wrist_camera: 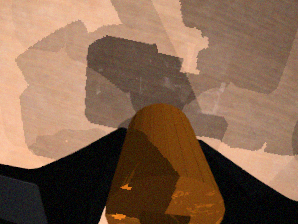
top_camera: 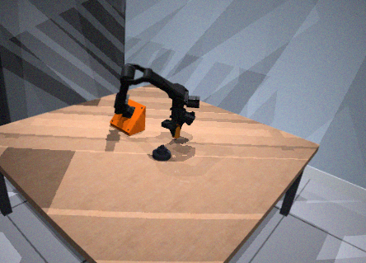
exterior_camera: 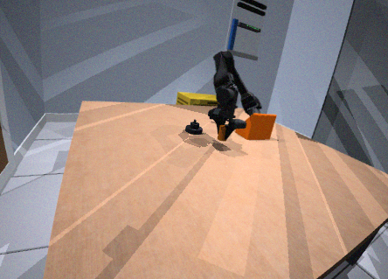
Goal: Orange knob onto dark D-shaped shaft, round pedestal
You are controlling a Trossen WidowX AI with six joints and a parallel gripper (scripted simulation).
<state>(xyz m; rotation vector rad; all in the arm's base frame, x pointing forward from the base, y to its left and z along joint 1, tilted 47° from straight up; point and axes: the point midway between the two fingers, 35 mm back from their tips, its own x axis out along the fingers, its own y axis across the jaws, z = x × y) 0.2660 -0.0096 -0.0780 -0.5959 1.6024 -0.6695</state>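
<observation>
Now: the round pedestal 170 mm to the right of my gripper tip and 40 mm ahead of it. Also, from my gripper tip: orange knob (20 mm above).
</observation>
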